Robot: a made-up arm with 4 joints.
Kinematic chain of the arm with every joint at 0, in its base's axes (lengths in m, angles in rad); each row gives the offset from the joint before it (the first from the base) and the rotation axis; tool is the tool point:
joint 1: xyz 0 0 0.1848 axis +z
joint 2: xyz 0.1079 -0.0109 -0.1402 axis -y
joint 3: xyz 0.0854 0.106 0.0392 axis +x
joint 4: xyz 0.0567 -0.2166 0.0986 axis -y
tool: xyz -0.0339 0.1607 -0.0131
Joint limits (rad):
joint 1: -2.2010..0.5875
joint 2: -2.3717..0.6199
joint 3: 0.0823..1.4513
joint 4: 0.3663..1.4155
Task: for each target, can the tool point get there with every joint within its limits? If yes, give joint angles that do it. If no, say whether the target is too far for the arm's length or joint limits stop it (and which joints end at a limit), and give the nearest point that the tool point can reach.
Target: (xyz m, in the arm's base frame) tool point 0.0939 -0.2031 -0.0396
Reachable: yes | joints -1.1877 -0.9201 0.8215 1.0607
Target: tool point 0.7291 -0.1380 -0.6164
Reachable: no: too far | nearest point 0.2293 -0.0434 -0.0851 | short by 0.736 m
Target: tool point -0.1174 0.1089 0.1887
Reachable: no: joint limits stop it (at a limit: joint 1, joint 2, joint 3, joint 4) | nearest point 0.0969 0.1045 0.1999 | short by 0.215 m
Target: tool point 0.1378 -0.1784 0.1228
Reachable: yes | joints -0.9695 0.0184 0.4823 0.4998
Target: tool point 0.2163 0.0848 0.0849
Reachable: yes | joints 0.3378 0.0280 0.8981 0.7230
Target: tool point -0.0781 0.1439 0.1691
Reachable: no: joint limits stop it (at a limit: joint 1, joint 2, joint 3, joint 4) | nearest point 0.0969 0.1045 0.1999 | short by 0.182 m
